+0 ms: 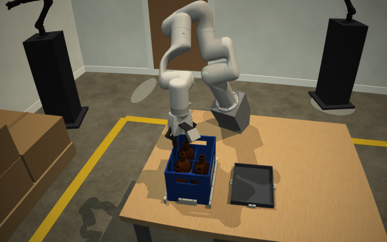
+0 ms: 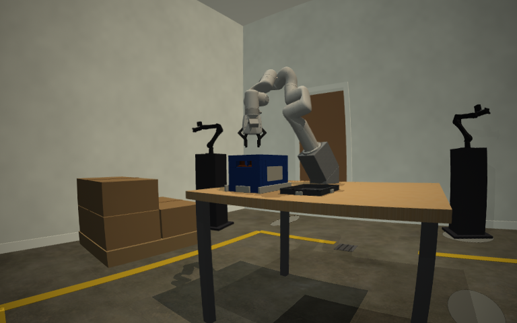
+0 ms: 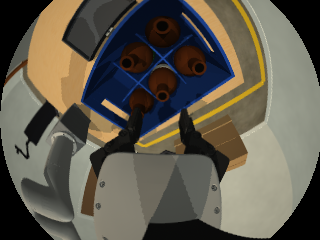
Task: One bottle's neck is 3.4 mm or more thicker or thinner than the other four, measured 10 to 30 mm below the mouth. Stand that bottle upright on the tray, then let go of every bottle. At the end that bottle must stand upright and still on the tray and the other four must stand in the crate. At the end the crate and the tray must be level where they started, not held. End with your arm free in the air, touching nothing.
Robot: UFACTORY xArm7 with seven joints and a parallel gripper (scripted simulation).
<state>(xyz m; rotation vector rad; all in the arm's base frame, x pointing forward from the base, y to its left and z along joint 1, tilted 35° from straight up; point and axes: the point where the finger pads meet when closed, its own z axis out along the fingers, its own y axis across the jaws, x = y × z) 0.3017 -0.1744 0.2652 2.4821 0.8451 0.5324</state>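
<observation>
Now: the glass bottle 15 cm below my hand. The rest, counted from my hand: brown bottle 8 cm behind, 2 cm to the left, 15 cm below; dark tray 7 cm ahead, 32 cm to the left, 22 cm below; blue crate 1 cm ahead, 4 cm to the left, 15 cm below.
</observation>
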